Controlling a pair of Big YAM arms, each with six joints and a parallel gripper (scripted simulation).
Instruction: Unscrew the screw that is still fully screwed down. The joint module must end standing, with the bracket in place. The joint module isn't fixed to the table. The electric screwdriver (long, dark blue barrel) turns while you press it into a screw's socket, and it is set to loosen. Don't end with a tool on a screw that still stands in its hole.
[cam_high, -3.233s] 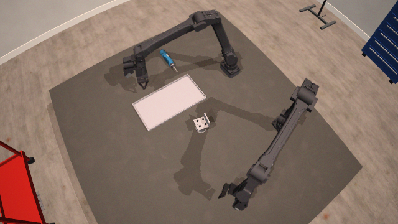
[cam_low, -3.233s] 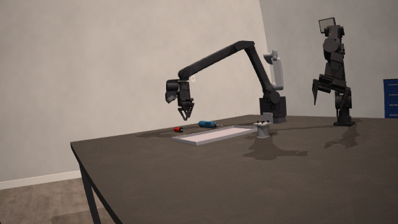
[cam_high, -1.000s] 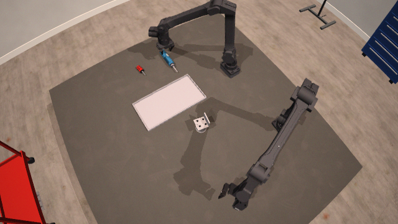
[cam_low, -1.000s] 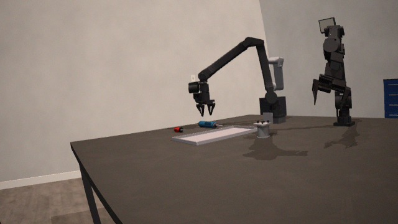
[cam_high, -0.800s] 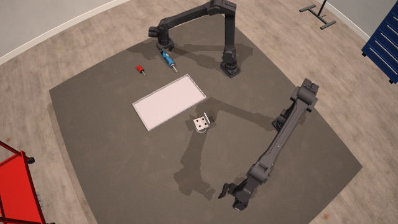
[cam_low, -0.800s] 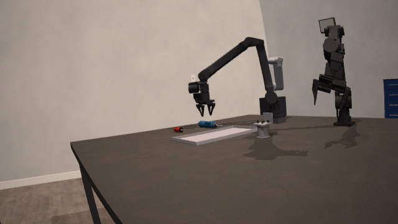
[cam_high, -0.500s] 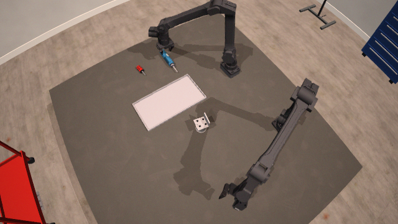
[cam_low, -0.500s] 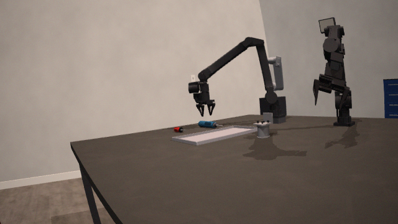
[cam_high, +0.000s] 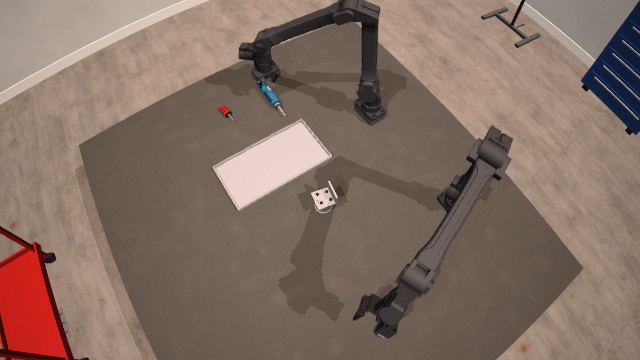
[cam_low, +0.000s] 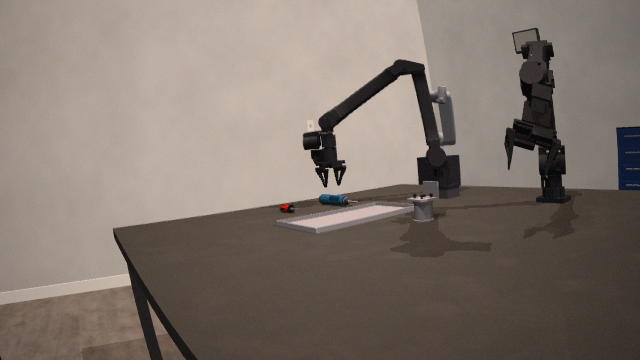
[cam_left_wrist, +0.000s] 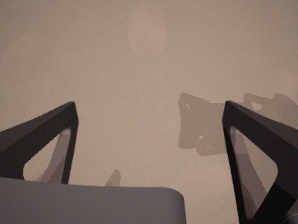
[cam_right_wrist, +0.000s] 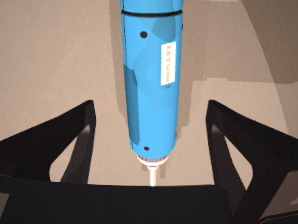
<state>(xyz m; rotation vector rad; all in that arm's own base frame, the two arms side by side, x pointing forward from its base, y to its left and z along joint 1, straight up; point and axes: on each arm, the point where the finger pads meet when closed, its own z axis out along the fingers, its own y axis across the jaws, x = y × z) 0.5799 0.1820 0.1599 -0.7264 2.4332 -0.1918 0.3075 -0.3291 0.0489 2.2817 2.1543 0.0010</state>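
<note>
Right now the white bracket plate is 17 cm behind my left hand, 45 cm to the right of it and 9 cm below it. Round my left hand: red tool (8 cm behind, 103 cm to the right, 15 cm below); then flat white tray (11 cm behind, 71 cm to the right, 15 cm below).
</note>
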